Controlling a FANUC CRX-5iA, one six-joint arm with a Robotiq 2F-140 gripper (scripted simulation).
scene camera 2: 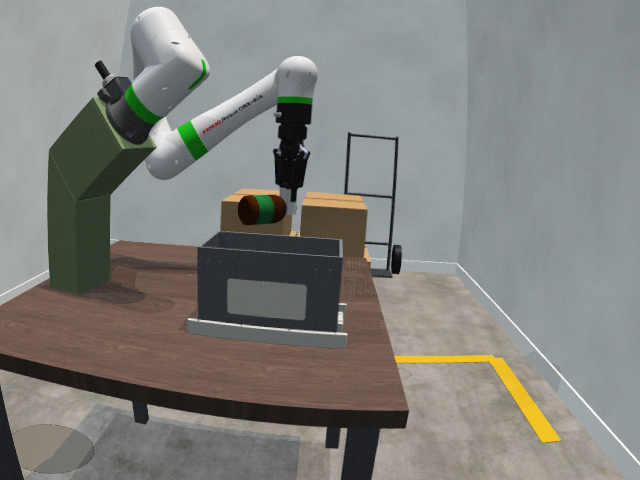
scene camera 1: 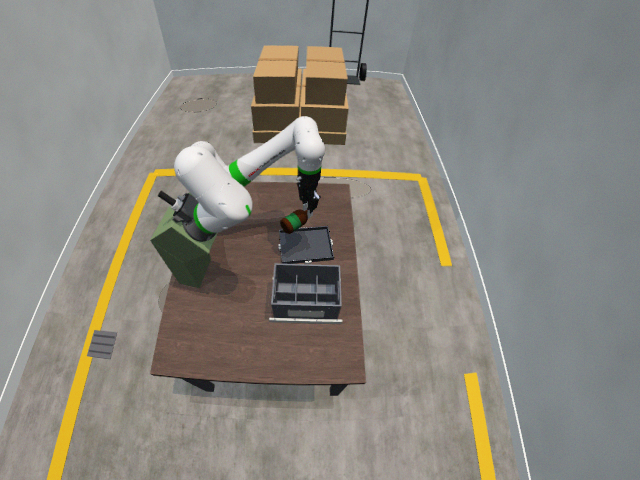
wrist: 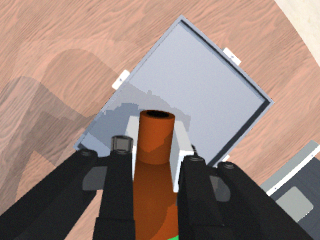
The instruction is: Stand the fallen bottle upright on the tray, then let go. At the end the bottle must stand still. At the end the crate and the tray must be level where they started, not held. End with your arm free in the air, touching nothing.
Note:
In view: my gripper (scene camera 2: 287,213), a brown bottle (scene camera 2: 254,209), a dark grey crate (scene camera 2: 290,282) and a grey tray (scene camera 1: 313,244).
The dark grey crate also shows in scene camera 1 (scene camera 1: 324,281). The grey tray is seen too in the wrist view (wrist: 188,75). My gripper shows as well in the wrist view (wrist: 154,134). Scene camera 2 does not show the grey tray, which is hidden by the dark grey crate.

